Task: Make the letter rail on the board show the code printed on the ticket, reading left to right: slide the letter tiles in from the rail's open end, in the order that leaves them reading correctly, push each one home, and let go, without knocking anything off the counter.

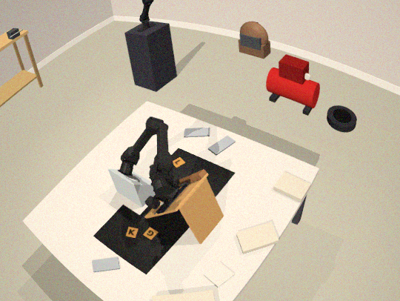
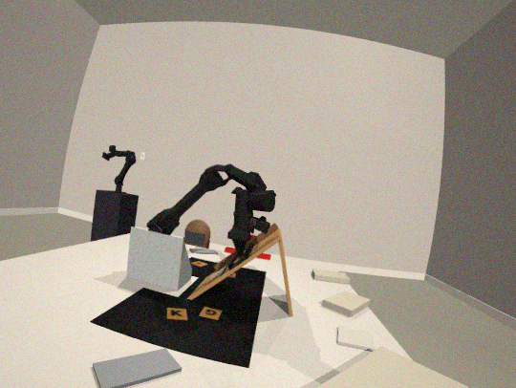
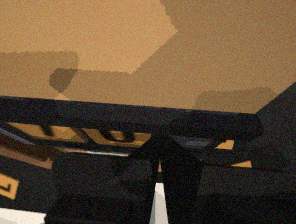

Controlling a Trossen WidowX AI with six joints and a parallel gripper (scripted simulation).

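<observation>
Right now my gripper tip is 10 cm to the right of the 7 tile. Also, from my gripper tip: white ticket 7 cm behind, 6 cm to the left, 8 cm below; u tile 4 cm to the left; g tile 4 cm behind, 12 cm to the right, 15 cm below.
</observation>
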